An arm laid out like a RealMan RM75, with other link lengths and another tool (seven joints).
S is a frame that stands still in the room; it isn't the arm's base.
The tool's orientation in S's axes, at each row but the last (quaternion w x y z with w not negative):
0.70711, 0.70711, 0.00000, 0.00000
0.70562, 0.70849, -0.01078, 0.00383
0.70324, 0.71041, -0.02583, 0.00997
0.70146, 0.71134, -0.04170, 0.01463
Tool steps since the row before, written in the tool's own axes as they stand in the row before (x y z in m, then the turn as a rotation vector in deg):
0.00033, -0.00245, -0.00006, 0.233, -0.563, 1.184
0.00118, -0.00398, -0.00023, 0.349, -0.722, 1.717
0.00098, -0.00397, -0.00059, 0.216, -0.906, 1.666
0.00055, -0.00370, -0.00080, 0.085, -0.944, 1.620
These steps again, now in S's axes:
0.00033, 0.00006, -0.00245, 0.233, -1.184, -0.563
0.00126, 0.00023, -0.00395, 0.347, -1.717, -0.722
0.00119, 0.00061, -0.00391, 0.225, -1.662, -0.912
0.00087, 0.00082, -0.00363, 0.099, -1.610, -0.959

